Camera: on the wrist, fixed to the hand. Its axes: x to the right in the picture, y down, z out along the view.
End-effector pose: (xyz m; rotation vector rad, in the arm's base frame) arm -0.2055 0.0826 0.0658 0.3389 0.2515 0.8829
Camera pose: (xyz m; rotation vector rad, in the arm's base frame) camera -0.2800 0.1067 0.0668 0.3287 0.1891 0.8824
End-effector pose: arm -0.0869 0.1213 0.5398 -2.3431 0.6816 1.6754
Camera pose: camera -0.0999 0.0571 0.5827 -2.3165 0.6557 1.7555
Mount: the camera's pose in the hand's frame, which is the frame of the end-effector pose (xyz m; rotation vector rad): -0.0266 0.0674 -0.0297 -0.0350 -0.0496 0.0057
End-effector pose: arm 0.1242 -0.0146 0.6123 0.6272 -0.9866 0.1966
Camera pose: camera 0.1020 0.0602 0.6059 0.5997 -1.0376 0.1691
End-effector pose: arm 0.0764 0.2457 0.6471 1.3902 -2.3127 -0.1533
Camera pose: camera 0.0446 0.3054 0.6866 1.3773 -2.3426 -0.2279
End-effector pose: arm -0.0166 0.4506 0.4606 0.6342 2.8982 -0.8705
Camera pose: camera 0.0366 0.5078 0.4550 0.6088 2.8594 -0.8208
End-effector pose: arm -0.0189 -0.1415 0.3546 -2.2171 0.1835 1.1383
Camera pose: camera -0.0413 -0.2165 0.3560 -2.2176 0.1503 1.2069
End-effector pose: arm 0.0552 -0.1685 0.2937 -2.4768 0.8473 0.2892
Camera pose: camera -0.0064 -0.2162 0.3019 -2.4891 0.8357 0.3689
